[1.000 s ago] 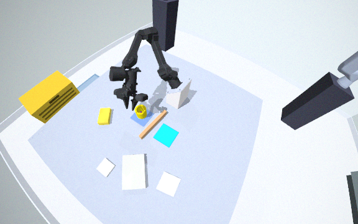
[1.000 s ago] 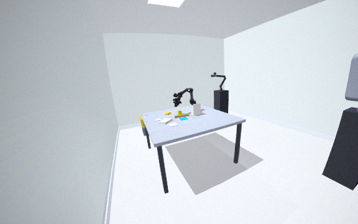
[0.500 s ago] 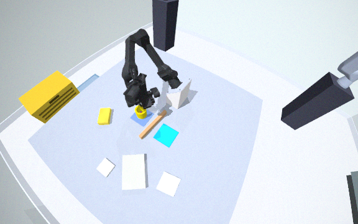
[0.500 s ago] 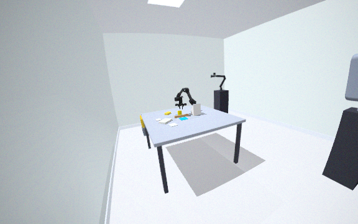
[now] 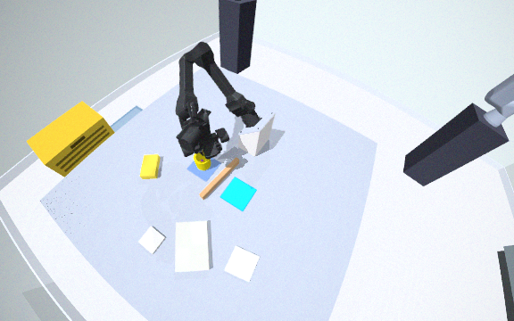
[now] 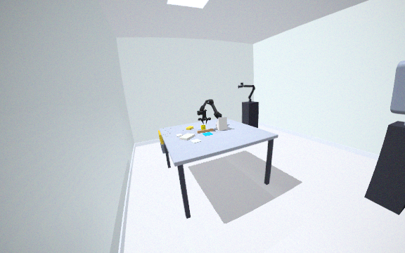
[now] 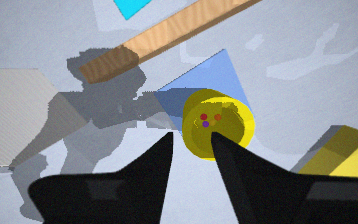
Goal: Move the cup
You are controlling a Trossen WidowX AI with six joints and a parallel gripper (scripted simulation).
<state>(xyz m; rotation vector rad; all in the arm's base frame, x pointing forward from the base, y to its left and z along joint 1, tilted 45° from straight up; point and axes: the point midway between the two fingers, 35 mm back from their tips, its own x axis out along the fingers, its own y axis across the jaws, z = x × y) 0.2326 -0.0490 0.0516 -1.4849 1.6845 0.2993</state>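
The yellow cup lies 20 mm ahead of my gripper tip, 10 mm to the right of it and 50 mm below it. Round my gripper tip: wooden bar (30 mm ahead, 90 mm to the left, 80 mm below); then cyan pad (30 mm ahead, 200 mm to the left, 90 mm below).
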